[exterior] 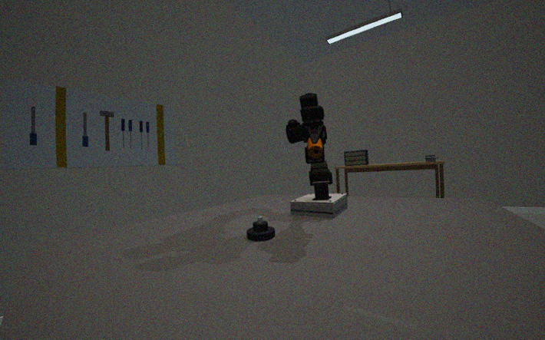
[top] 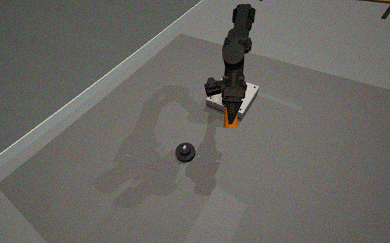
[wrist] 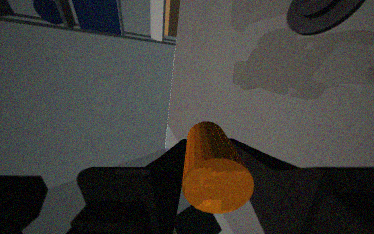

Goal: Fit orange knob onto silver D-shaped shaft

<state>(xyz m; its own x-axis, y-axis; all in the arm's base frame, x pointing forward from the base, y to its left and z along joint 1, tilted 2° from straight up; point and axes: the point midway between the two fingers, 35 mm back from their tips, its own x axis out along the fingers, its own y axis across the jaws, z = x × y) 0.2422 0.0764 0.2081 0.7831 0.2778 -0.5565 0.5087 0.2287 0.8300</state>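
Now: the orange knob 3 cm behind my gripper tip, 1 cm to the right of it and 2 cm above it. Round my gripper tip: dark round pedestal (6 cm ahead, 16 cm to the right, 21 cm below).
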